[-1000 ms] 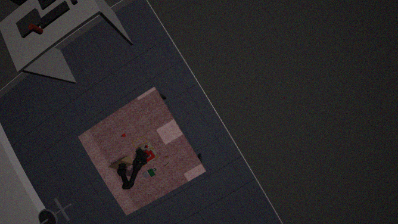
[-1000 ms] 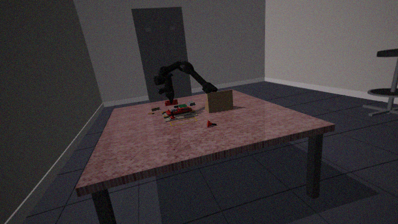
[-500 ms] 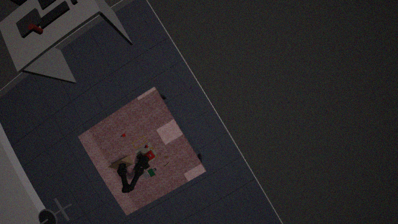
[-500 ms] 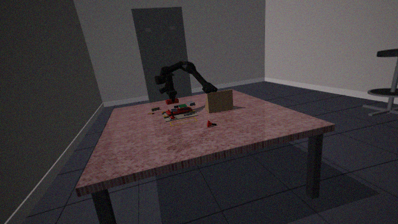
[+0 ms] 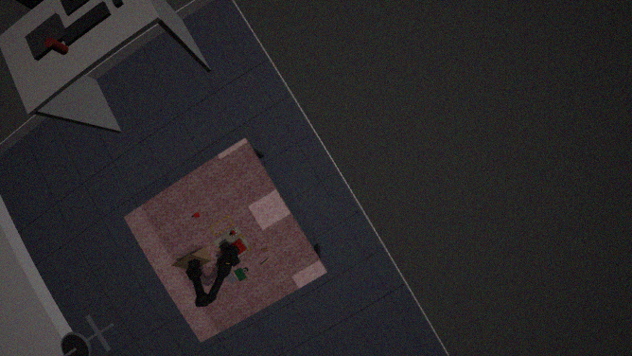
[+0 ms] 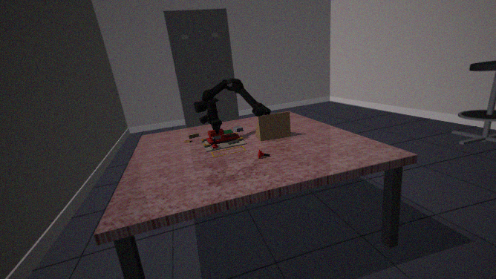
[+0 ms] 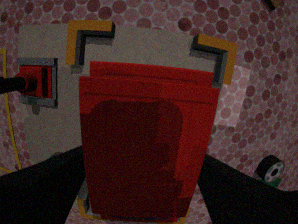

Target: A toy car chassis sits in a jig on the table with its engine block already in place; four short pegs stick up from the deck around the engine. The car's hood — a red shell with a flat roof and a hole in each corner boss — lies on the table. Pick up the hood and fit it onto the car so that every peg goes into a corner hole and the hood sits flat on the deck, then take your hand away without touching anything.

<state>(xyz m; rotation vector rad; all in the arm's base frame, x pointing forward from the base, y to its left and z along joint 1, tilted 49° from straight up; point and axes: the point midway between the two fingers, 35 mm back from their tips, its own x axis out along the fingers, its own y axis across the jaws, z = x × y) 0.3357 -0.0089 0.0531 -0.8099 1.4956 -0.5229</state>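
My gripper tip is now 30 mm past the grey jig, 20 mm to the right of it and 50 mm above it. The rest, counted from my gripper tip: red hood 10 mm above; then green item 90 mm behind, 220 mm to the right, 60 mm below.
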